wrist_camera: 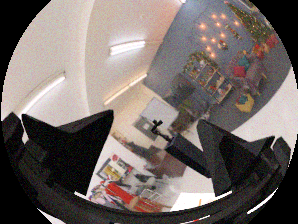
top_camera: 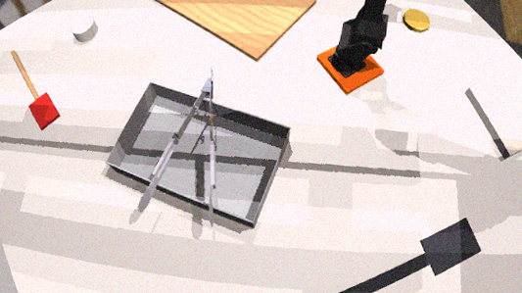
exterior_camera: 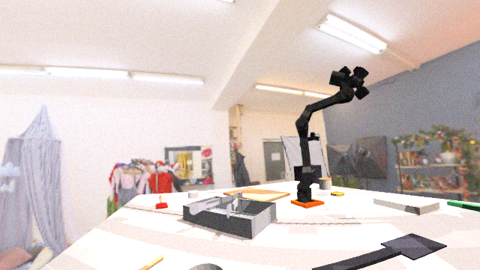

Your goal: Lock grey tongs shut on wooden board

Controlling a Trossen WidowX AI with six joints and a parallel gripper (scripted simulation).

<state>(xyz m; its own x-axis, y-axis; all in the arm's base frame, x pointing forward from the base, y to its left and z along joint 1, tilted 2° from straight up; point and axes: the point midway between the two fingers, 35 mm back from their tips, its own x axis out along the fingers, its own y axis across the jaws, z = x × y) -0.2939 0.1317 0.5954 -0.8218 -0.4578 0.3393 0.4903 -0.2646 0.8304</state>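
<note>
Right now my gripper tip is 720 mm short of the grey roasting tin, 580 mm above it and 110 mm to the left of it. Round my gripper tip: black spatula: 610 mm below, 490 mm ahead, 310 mm to the left; then beige block: 600 mm below, 190 mm to the left, 100 mm ahead; then yellow disc: 600 mm below, 120 mm to the right, 90 mm ahead.
</note>
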